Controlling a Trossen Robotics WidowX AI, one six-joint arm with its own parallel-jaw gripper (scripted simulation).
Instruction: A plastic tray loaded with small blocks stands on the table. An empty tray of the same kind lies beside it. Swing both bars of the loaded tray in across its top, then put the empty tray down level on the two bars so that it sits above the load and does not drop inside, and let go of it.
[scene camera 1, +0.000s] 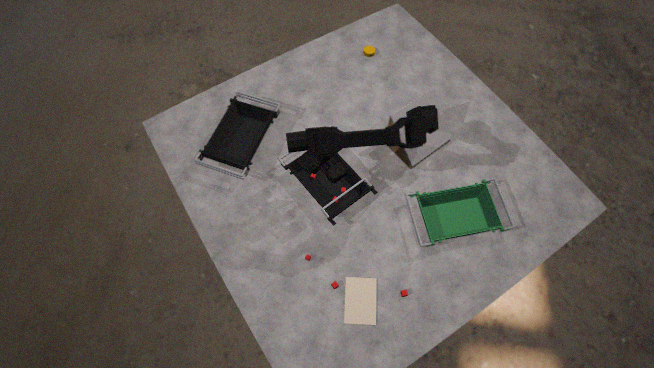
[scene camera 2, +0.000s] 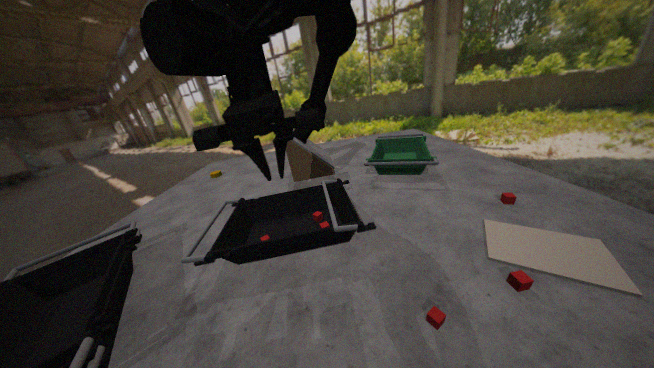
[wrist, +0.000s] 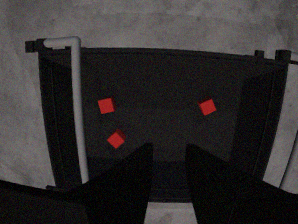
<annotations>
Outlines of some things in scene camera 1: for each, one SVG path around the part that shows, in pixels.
My gripper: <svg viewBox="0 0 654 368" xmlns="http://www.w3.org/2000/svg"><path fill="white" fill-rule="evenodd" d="M298 158L298 163L307 173L316 174L320 170L322 173L325 173L331 183L338 182L348 174L348 169L342 162L337 163L335 158L332 157L334 153L327 158L318 158L309 155L307 150Z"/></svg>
A green tray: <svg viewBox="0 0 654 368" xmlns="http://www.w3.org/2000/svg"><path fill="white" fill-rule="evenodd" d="M496 179L483 179L481 184L475 183L474 185L430 193L423 192L423 194L419 194L418 191L406 193L408 209L420 246L428 247L433 246L434 241L441 243L441 240L488 231L495 233L495 230L498 229L500 232L514 228L513 220ZM408 196L416 196L430 242L422 244ZM491 181L495 182L496 189L504 204L512 227L503 228L486 185L491 183Z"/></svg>
</annotations>
